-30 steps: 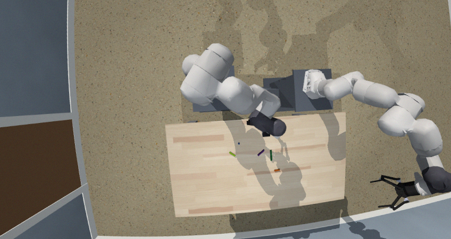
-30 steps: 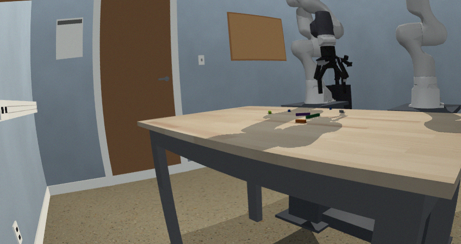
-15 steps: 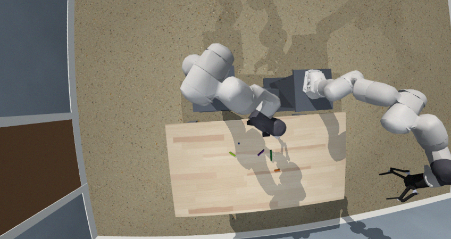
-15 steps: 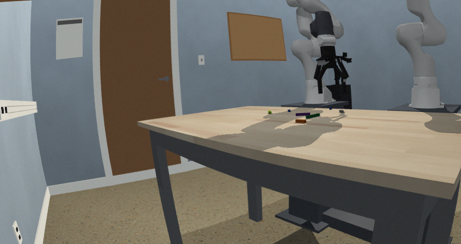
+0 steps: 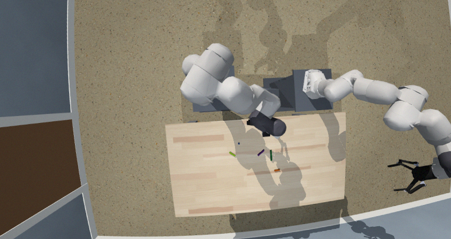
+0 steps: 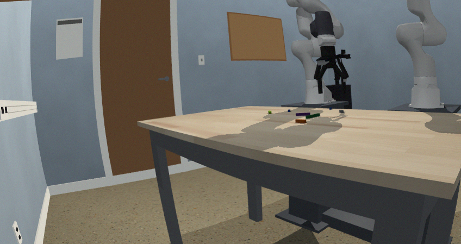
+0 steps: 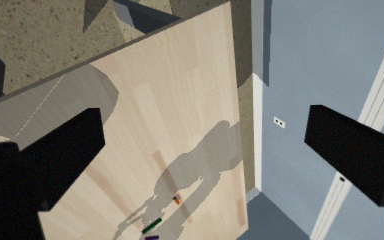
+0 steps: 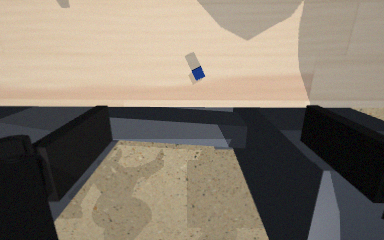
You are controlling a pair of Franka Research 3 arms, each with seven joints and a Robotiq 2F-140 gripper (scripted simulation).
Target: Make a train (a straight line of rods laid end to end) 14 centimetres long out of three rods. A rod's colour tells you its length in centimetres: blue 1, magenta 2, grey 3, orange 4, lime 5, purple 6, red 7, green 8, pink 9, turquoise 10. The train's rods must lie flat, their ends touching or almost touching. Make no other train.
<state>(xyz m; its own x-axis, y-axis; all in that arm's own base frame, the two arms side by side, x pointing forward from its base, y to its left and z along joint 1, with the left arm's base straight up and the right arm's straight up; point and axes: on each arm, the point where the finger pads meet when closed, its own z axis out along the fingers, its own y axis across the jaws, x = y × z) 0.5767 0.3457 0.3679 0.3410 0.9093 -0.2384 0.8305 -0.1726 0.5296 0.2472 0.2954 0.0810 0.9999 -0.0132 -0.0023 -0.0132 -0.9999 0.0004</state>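
Observation:
My right gripper is now 13 cm to the right of the grey rod, 11 cm short of it and 8 cm above it. Also, from my right hand: lime rod (25 cm ahead, 18 cm to the right, 8 cm below); purple rod (24 cm ahead, 8 cm below, 3 cm to the left); green rod (27 cm ahead, 11 cm to the left, 8 cm below).

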